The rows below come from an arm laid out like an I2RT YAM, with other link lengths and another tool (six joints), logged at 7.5 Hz.
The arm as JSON. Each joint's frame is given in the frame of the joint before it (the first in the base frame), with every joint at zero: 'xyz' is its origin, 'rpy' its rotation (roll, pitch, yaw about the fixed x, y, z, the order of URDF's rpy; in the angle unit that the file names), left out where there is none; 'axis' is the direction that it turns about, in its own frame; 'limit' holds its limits. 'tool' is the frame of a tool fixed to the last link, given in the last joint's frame.
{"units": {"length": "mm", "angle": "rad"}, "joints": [
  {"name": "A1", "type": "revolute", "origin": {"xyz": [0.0, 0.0, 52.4]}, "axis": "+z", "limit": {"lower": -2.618, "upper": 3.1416}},
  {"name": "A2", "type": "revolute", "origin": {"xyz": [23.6, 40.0, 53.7], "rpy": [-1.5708, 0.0, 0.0]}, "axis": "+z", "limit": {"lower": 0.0, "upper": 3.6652}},
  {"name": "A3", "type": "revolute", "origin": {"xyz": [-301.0, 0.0, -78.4], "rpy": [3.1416, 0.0, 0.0]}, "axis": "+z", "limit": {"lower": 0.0, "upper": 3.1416}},
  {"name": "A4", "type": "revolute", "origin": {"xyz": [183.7, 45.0, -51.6]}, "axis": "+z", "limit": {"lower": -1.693, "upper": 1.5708}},
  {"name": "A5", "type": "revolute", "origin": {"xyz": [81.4, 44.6, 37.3], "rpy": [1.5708, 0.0, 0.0]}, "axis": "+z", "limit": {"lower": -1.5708, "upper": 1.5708}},
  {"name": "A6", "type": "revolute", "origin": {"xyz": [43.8, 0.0, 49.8], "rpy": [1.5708, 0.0, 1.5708]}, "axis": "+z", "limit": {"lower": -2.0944, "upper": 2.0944}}
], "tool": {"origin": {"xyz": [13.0, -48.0, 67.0], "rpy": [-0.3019, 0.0, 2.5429]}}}
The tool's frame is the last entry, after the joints.
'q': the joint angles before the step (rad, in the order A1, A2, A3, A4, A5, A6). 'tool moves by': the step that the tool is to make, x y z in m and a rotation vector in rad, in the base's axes. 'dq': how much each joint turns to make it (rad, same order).
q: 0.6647, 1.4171, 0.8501, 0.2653, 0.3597, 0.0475
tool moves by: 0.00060, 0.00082, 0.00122, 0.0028, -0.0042, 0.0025
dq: 0.0000, 0.0024, 0.0032, 0.0047, -0.0023, -0.0012
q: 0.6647, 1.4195, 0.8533, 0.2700, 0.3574, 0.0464
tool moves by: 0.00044, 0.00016, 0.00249, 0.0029, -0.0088, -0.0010
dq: -0.0004, 0.0006, 0.0040, 0.0064, 0.0015, -0.0030
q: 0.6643, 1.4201, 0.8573, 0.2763, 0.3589, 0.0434
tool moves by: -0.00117, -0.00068, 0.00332, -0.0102, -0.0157, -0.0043
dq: 0.0014, -0.0058, 0.0002, 0.0060, 0.0104, -0.0165
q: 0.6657, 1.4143, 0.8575, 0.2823, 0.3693, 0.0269
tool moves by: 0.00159, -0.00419, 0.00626, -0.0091, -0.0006, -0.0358
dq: -0.0026, -0.0047, 0.0344, -0.0450, 0.0340, 0.0020
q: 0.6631, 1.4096, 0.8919, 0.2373, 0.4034, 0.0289
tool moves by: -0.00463, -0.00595, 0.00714, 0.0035, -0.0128, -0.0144
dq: -0.0019, -0.0275, 0.0054, -0.0200, 0.0134, -0.0017
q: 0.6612, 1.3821, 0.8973, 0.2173, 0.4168, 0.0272
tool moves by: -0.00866, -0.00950, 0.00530, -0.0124, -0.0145, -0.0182
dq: -0.0032, -0.0444, -0.0129, -0.0212, 0.0194, -0.0155
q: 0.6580, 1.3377, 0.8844, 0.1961, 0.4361, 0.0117
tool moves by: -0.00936, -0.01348, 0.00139, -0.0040, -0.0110, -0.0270
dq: -0.0118, -0.0498, -0.0321, -0.0086, 0.0172, -0.0064
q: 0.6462, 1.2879, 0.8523, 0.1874, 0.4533, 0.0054
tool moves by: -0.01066, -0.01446, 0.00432, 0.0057, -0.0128, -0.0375
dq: -0.0074, -0.0555, -0.0182, -0.0258, 0.0299, 0.0047
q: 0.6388, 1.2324, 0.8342, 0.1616, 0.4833, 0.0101
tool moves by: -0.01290, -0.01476, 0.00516, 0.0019, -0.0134, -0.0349
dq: -0.0050, -0.0642, -0.0127, -0.0399, 0.0306, 0.0007
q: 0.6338, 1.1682, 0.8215, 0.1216, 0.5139, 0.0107
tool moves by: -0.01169, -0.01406, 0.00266, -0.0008, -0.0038, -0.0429
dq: -0.0021, -0.0565, -0.0066, -0.0510, 0.0404, 0.0073
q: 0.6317, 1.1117, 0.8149, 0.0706, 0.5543, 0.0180
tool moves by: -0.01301, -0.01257, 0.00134, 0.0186, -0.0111, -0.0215
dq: -0.0014, -0.0616, -0.0201, -0.0296, 0.0178, 0.0150
